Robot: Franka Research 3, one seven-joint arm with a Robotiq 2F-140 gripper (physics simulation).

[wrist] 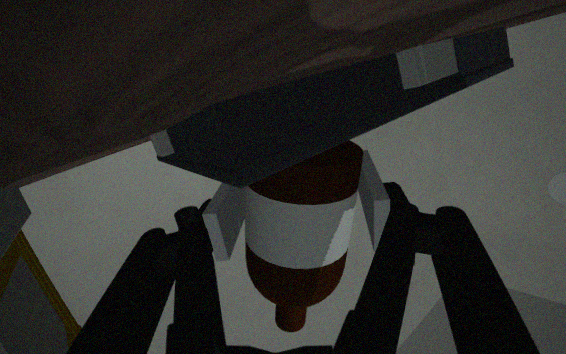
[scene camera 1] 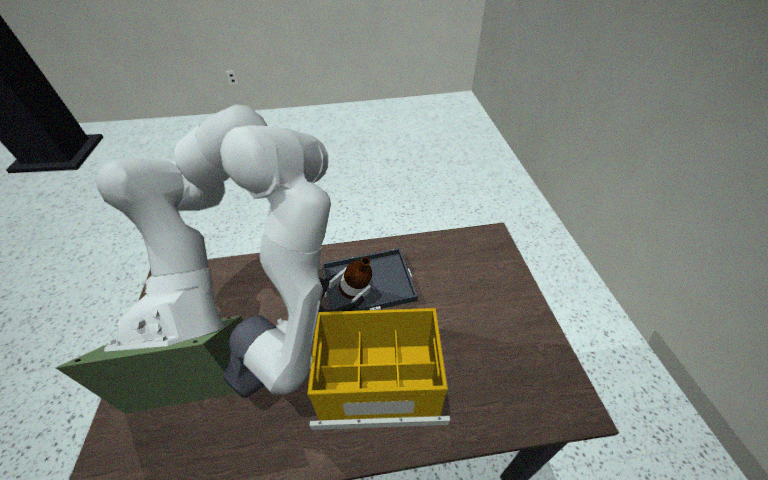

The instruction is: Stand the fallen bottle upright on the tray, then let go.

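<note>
The brown bottle (scene camera 1: pixel 357 272) (wrist: pixel 302 232) with a white label stands neck up over the left part of the dark tray (scene camera 1: pixel 396 277) (wrist: pixel 300 110), roughly upright with a slight lean in the scene view. My gripper (scene camera 1: pixel 349 285) (wrist: pixel 301 176) is shut on the bottle, with one light finger pad on each side of the label. In the wrist view the neck points down the picture and the tray's edge hides the bottle's base, so I cannot tell whether the base touches the tray floor.
A yellow crate (scene camera 1: pixel 328 404) (wrist: pixel 47 280) with dividers stands close in front of the tray on the brown table (scene camera 1: pixel 509 362). A white strip (scene camera 1: pixel 379 422) lies along the crate's front. The arm's green mounting block (scene camera 1: pixel 164 379) is at the left.
</note>
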